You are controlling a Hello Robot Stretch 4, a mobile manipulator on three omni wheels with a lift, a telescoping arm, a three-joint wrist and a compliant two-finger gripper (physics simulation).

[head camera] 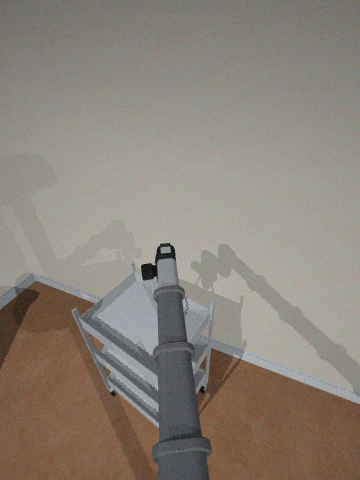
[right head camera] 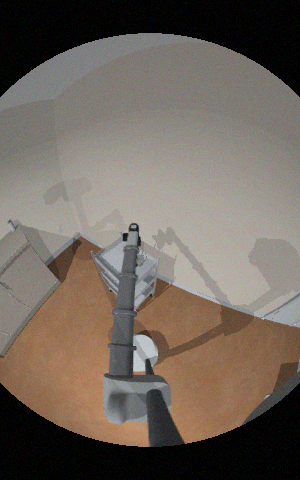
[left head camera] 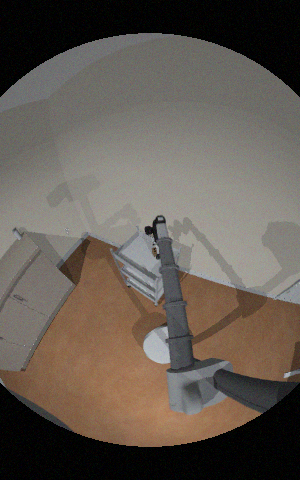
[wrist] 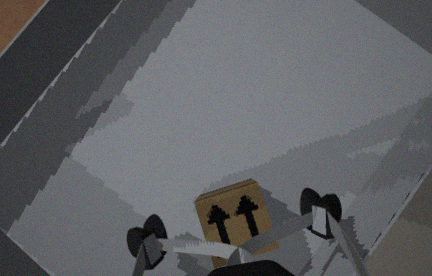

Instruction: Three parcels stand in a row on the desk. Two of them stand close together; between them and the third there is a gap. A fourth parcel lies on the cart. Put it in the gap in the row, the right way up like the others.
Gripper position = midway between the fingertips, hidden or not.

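Cart (head camera: 125, 320), seen too at (right head camera: 110, 258), (left head camera: 140, 266) and (wrist: 117, 117). Parcel (wrist: 233, 214) visible. My gripper (wrist: 232, 218) likewise.
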